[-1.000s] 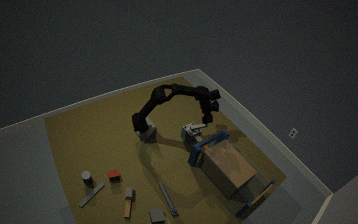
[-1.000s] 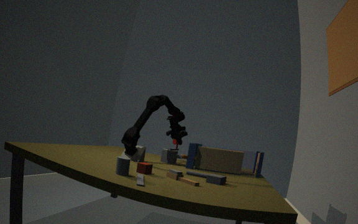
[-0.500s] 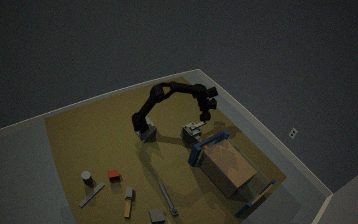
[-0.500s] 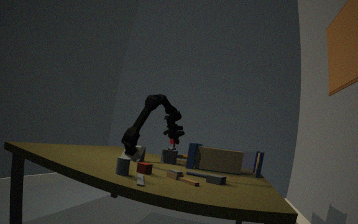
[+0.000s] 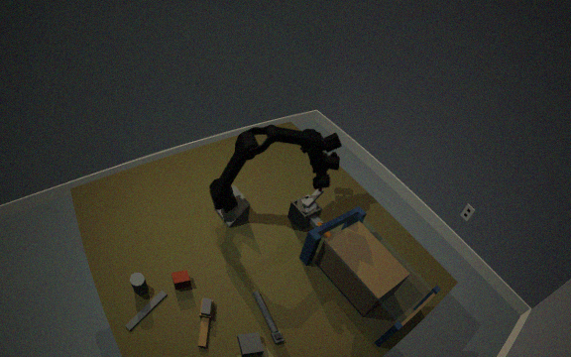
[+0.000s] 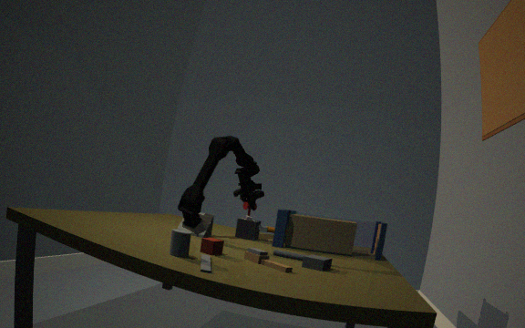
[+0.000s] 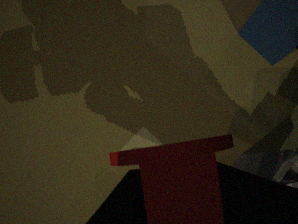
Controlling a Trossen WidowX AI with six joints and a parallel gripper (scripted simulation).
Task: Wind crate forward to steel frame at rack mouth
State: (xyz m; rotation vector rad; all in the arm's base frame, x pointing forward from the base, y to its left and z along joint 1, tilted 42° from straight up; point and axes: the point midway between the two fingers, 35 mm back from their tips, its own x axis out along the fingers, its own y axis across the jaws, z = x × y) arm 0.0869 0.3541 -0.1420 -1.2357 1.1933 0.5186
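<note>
Now: gripper tip 10 mm short of the grey crank handle, 50 mm to the left of it and 30 mm above it. Round my gripper tip: grey block: 470 mm ahead, 550 mm to the right, 120 mm below; then grey winch: 20 mm ahead, 110 mm to the right, 100 mm below; then red grip: 10 mm behind, 10 mm to the right.
</note>
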